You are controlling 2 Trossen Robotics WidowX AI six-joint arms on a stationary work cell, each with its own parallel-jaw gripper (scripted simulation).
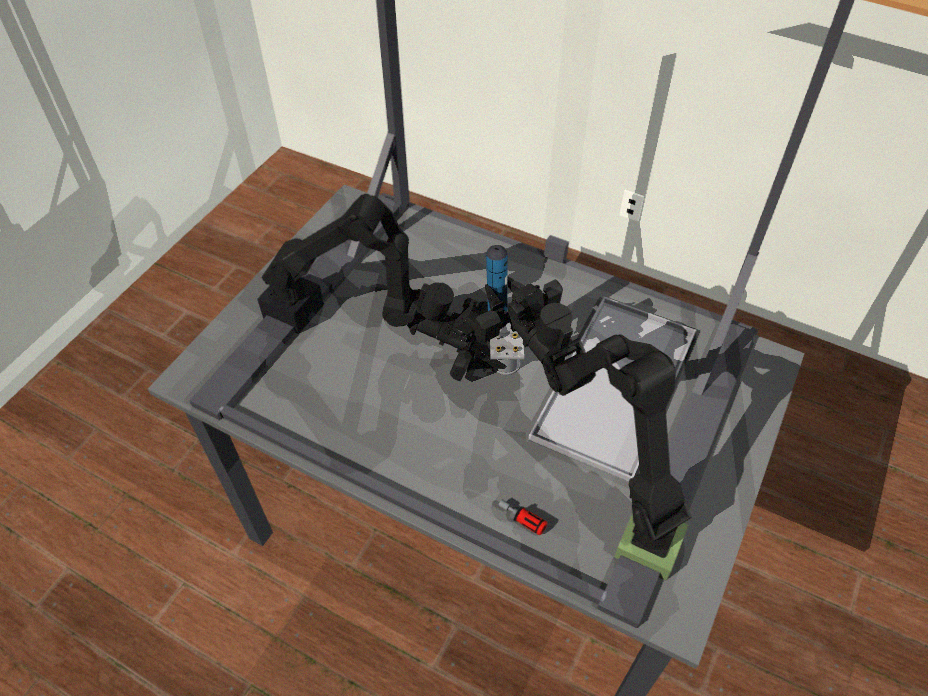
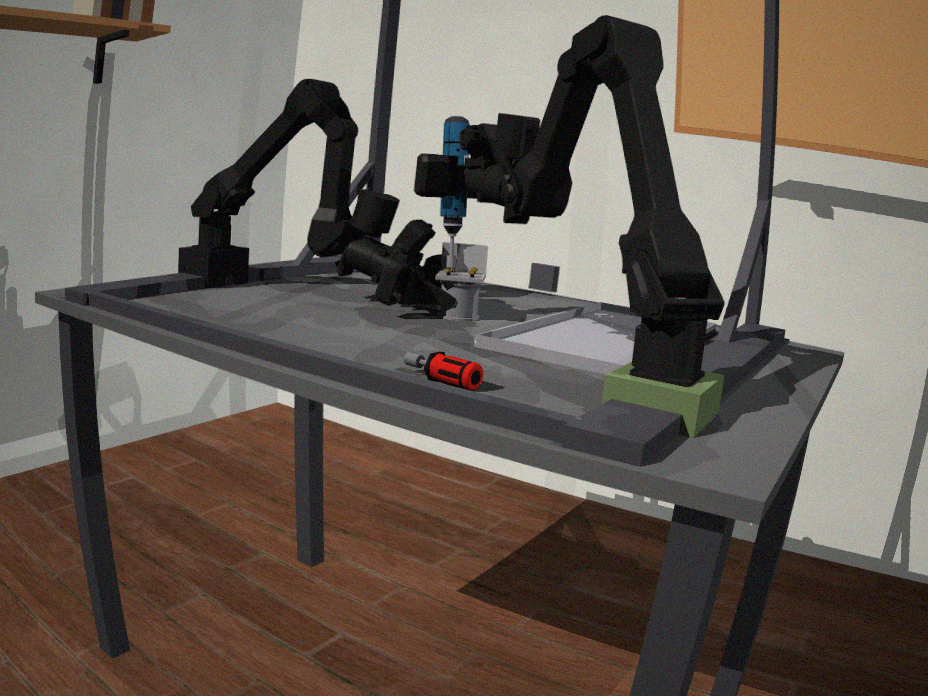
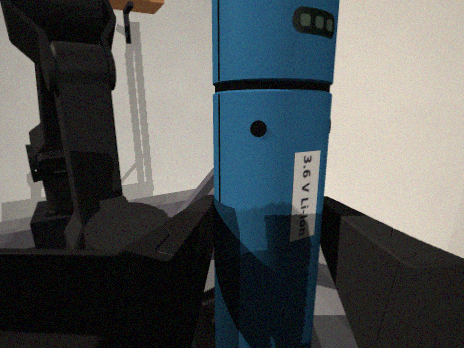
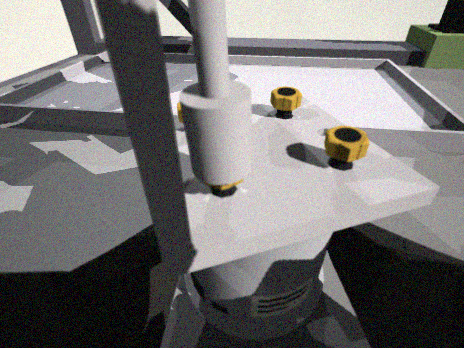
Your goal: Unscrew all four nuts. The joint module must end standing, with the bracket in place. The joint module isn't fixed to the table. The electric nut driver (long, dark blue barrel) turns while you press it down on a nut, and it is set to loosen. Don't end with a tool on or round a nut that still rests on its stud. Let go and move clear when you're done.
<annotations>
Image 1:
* left gripper: 495,281
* right gripper: 508,356
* shallow white tray: 594,424
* white L-shaped bracket: 506,342
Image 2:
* left gripper: 452,171
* right gripper: 462,299
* blue electric nut driver: 453,208
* red-handled tool: 468,375
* shallow white tray: 599,338
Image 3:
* left gripper: 265,206
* blue electric nut driver: 272,74
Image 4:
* right gripper: 254,218
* shallow white tray: 376,96
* joint module: 275,291
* white L-shaped bracket: 291,194
</annotations>
